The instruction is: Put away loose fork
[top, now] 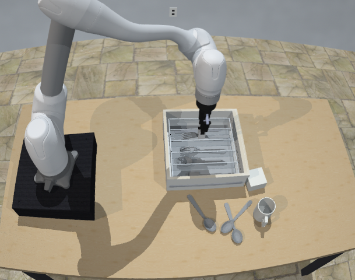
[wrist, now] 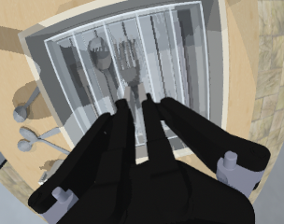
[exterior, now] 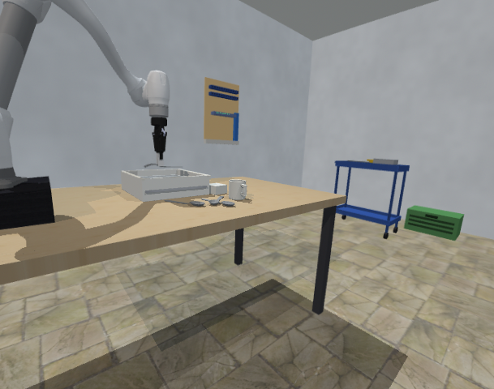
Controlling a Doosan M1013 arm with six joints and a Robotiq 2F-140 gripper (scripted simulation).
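Now: the cutlery tray 2 cm ahead of my hand and 11 cm below it. The rest, counted from my hand: small white box 26 cm ahead, 11 cm to the right, 14 cm below; white mug 30 cm ahead, 27 cm to the right, 13 cm below.
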